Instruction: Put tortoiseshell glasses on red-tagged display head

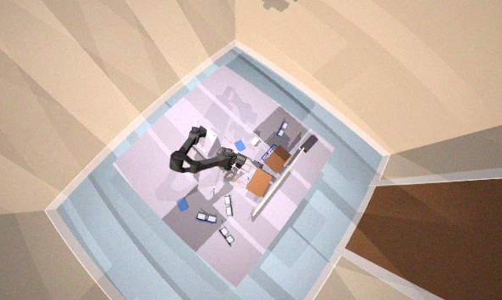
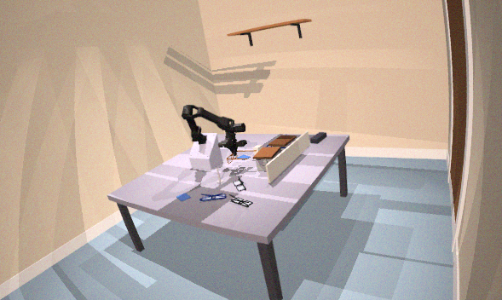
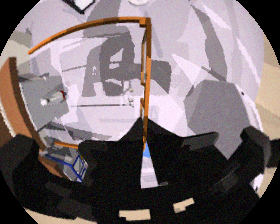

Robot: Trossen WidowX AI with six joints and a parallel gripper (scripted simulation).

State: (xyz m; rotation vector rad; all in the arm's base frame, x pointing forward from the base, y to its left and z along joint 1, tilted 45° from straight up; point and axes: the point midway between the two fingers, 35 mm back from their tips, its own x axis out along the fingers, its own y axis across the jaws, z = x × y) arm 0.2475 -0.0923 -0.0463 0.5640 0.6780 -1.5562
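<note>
The display head lies 220 mm ahead of my gripper tip, 20 mm to the right of it and 20 mm below it. Round my gripper tip: long beige board: 360 mm ahead, 80 mm to the left, 20 mm below; small stand: 230 mm to the right, 50 mm below, 10 mm ahead; white cube: 230 mm to the left, 50 mm below, 50 mm ahead.
</note>
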